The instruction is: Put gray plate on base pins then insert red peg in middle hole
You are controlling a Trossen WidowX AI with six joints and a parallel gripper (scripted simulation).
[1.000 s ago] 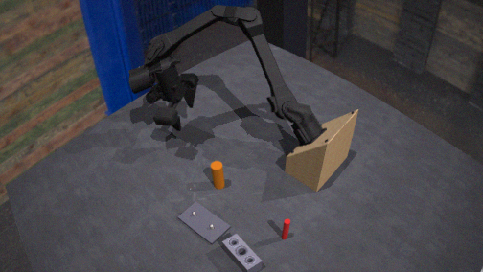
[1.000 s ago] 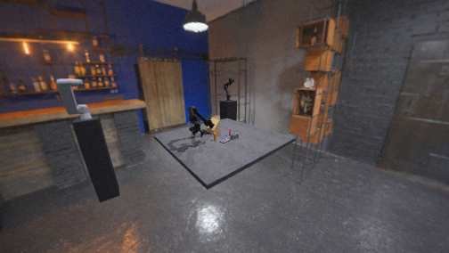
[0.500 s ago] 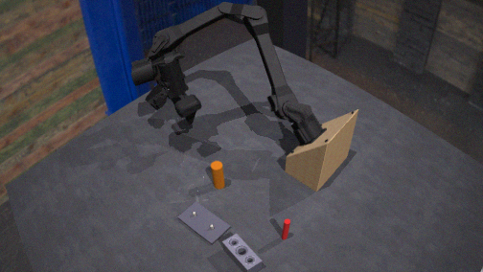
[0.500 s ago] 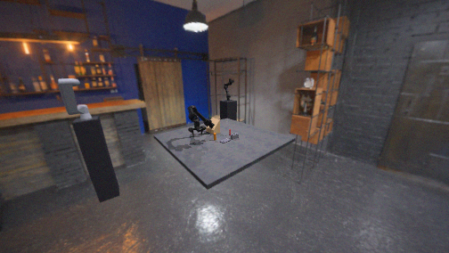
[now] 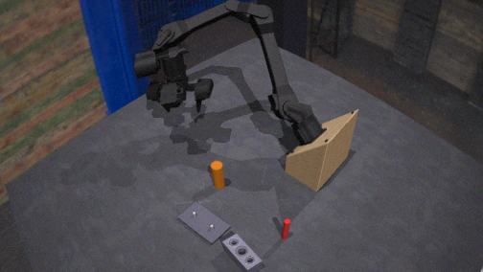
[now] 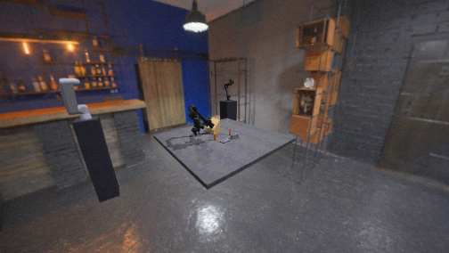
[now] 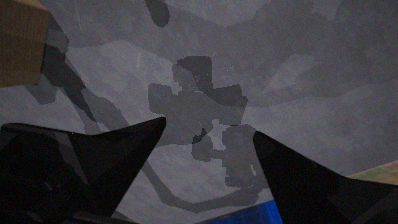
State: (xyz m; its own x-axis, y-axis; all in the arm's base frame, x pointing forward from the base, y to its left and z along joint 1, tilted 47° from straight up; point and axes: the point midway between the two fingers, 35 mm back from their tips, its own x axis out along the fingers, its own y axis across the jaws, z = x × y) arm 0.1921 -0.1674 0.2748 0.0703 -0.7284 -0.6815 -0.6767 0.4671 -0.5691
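The plate lies 420 mm to the left of my gripper tip, 150 mm ahead of it and 70 mm below it. From my gripper tip the other things lie so: orange cylinder 210 mm to the left, 60 mm below, 40 mm ahead; then red peg 440 mm to the left, 60 mm below, 30 mm ahead.
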